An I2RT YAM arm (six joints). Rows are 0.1 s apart.
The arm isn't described. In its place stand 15 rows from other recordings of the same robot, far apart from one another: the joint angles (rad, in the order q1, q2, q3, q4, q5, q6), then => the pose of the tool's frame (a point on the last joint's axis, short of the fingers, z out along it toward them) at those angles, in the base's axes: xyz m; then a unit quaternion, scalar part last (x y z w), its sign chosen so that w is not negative.
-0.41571 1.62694 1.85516 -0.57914 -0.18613 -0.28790 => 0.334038 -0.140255 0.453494 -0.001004 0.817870 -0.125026 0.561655
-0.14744 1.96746 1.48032 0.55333 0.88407 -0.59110 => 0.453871 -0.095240 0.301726 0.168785 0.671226 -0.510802 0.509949
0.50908 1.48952 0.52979 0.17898 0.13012 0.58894 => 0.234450 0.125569 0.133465 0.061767 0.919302 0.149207 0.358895
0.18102 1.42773 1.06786 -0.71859 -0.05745 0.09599 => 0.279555 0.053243 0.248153 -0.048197 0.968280 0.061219 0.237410
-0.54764 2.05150 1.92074 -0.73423 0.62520 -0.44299 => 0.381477 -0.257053 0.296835 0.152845 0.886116 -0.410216 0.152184
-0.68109 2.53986 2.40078 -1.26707 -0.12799 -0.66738 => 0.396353 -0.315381 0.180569 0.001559 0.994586 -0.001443 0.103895
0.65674 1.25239 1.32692 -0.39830 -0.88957 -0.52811 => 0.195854 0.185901 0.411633 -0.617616 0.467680 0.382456 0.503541
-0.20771 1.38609 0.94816 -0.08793 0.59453 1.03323 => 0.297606 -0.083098 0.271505 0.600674 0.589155 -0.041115 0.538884
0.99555 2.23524 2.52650 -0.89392 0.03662 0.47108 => 0.267951 0.410858 0.387053 -0.221188 0.856915 0.299406 0.356550
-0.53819 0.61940 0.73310 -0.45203 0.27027 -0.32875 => 0.118618 -0.081881 0.318226 0.161963 0.796052 -0.340320 0.473551
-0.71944 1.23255 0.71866 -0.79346 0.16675 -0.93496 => 0.149293 -0.138647 0.189018 -0.095375 0.983340 -0.152224 0.027837
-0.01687 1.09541 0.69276 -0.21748 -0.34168 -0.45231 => 0.235774 0.007953 0.244928 -0.265228 0.838706 0.042197 0.473757
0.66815 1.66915 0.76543 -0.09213 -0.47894 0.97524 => 0.226945 0.200016 0.132250 0.076022 0.930923 0.356596 0.021004
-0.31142 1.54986 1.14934 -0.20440 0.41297 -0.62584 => 0.329897 -0.121201 0.276544 -0.041678 0.871038 -0.367288 0.323506
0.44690 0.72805 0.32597 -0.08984 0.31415 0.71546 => 0.155298 0.062227 0.197567 0.193079 0.829049 0.166350 0.497721
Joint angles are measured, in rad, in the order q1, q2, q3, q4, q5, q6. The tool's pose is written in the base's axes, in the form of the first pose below.
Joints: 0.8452, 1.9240, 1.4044, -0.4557, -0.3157, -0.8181
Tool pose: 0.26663 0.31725 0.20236 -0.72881 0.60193 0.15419 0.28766
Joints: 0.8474, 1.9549, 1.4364, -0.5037, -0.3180, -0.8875
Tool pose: 0.26814 0.32045 0.19697 -0.75265 0.58203 0.14702 0.27046
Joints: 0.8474, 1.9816, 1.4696, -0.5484, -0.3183, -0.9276
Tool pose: 0.27037 0.32300 0.19374 -0.76615 0.57216 0.14323 0.25519
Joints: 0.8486, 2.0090, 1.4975, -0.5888, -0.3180, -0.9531
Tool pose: 0.27186 0.32544 0.18885 -0.77557 0.56730 0.14174 0.23787
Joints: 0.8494, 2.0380, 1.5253, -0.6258, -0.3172, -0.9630
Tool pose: 0.27367 0.32797 0.18341 -0.78009 0.56817 0.14199 0.22019
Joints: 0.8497, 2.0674, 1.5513, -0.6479, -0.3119, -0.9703
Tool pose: 0.27645 0.33105 0.17781 -0.78310 0.56903 0.13981 0.20835
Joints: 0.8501, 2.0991, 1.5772, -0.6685, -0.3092, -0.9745
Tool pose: 0.27921 0.33431 0.17118 -0.78520 0.57070 0.13930 0.19584
